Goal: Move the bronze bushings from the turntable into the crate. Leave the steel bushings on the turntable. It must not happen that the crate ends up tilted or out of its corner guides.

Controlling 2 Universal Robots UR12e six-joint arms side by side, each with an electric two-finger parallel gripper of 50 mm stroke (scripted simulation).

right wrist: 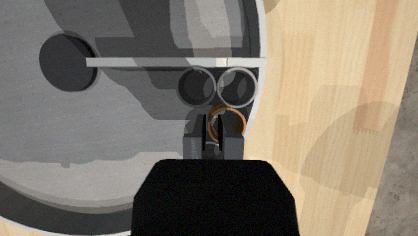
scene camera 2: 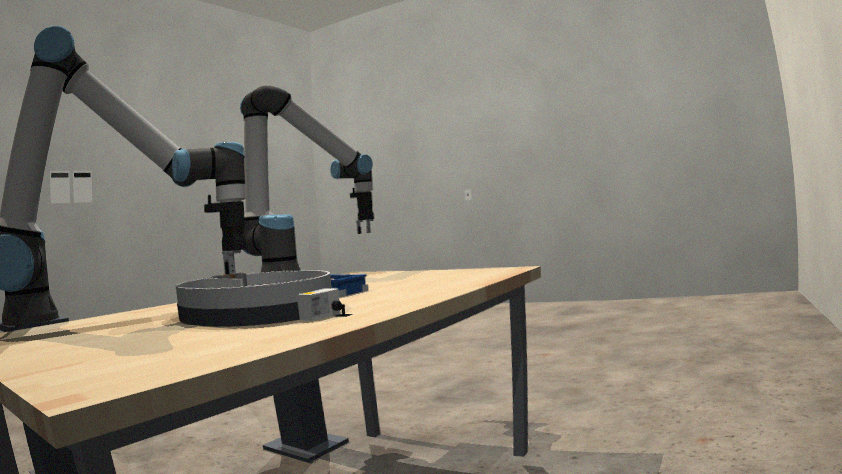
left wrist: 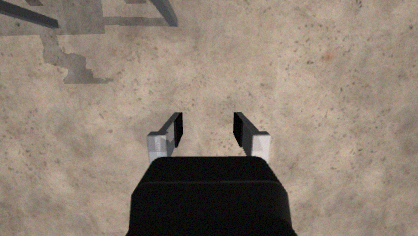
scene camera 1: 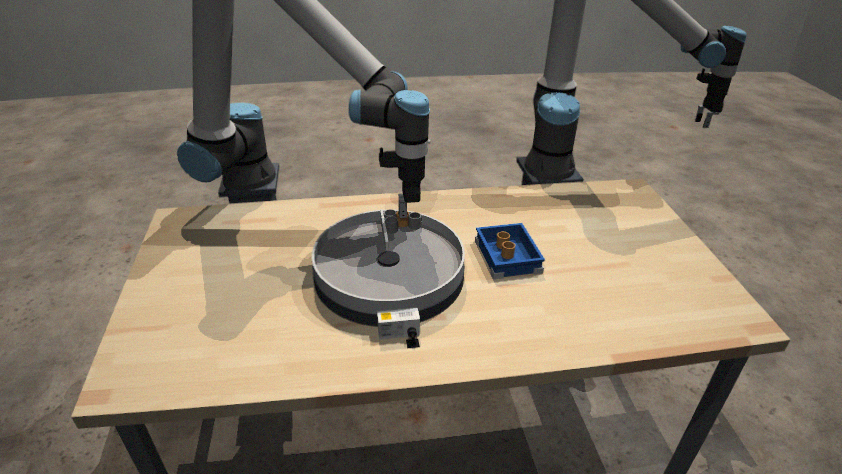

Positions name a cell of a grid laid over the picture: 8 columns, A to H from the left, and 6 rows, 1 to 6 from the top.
Labels:
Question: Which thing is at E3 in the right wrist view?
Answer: A steel bushing.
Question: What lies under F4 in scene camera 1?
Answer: A blue crate.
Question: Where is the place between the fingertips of the right gripper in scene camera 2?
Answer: At C4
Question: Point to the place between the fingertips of the left gripper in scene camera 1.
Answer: At G2

